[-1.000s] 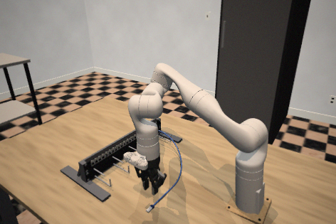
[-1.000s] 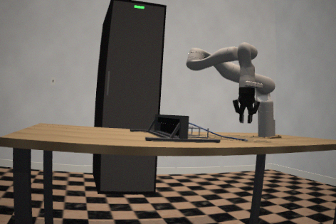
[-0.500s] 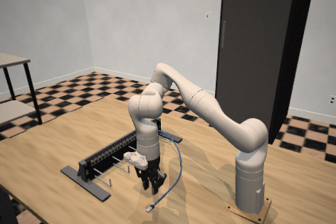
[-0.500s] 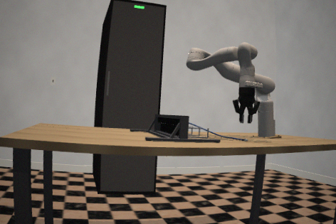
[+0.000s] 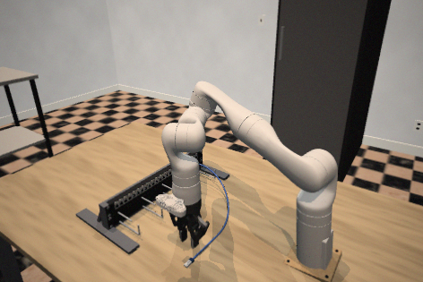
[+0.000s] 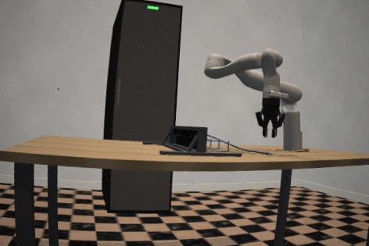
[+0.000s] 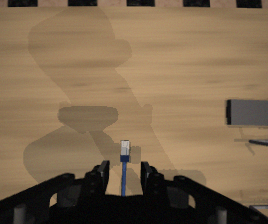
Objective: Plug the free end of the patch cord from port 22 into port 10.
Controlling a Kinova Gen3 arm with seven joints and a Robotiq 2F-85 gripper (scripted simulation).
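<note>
My gripper is now 80 mm above the plug and 10 mm to the right of it.
</note>
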